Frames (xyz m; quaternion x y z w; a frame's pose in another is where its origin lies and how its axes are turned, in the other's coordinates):
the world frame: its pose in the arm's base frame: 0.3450 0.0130 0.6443 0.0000 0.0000 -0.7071 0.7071
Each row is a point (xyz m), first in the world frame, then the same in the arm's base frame.
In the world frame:
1: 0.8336 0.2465 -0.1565
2: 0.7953 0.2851 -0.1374
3: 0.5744 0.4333 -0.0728
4: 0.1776 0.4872 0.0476
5: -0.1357 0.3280 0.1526
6: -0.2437 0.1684 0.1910
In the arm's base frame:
1: 0.5915 -0.8206 0.4878
2: 0.6301 -0.7823 0.5069
3: 0.7783 -0.5614 0.5715
4: 0.8322 -0.1646 0.6919
5: 0.6730 0.1487 0.7969
6: 0.5134 0.2567 0.8353

